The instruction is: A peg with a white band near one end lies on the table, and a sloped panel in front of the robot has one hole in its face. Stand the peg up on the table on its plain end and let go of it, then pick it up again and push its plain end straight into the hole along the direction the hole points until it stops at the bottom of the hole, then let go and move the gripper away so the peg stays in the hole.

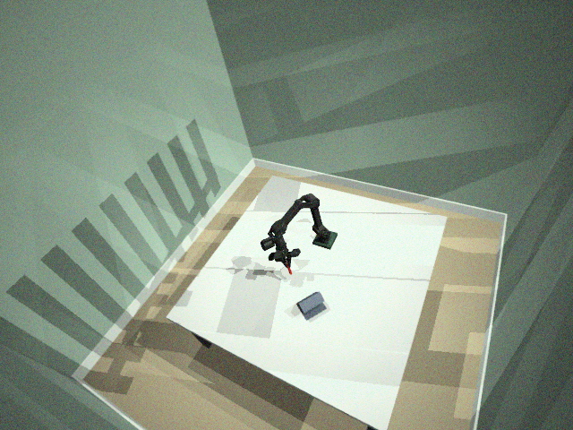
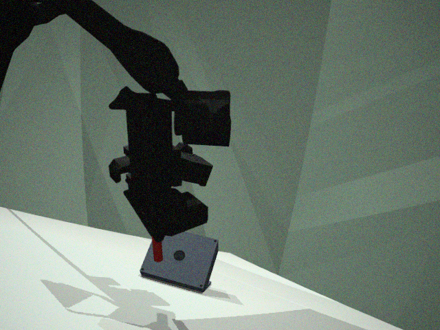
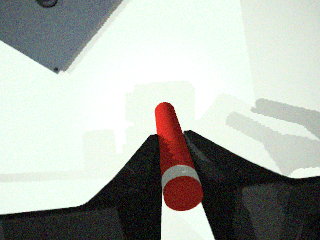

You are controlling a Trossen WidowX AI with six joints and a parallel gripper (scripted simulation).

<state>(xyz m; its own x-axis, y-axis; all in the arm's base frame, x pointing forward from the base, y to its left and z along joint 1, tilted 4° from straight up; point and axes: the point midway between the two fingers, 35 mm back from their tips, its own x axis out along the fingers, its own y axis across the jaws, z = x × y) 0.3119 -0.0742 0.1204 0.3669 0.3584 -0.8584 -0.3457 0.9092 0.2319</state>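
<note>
My gripper tip is now 190 mm to the right of the blue-grey sloped panel, 110 mm short of it and 60 mm above it. From my gripper tip the other things lie so: red peg: 10 mm to the right, 10 mm behind, 10 mm above.
</note>
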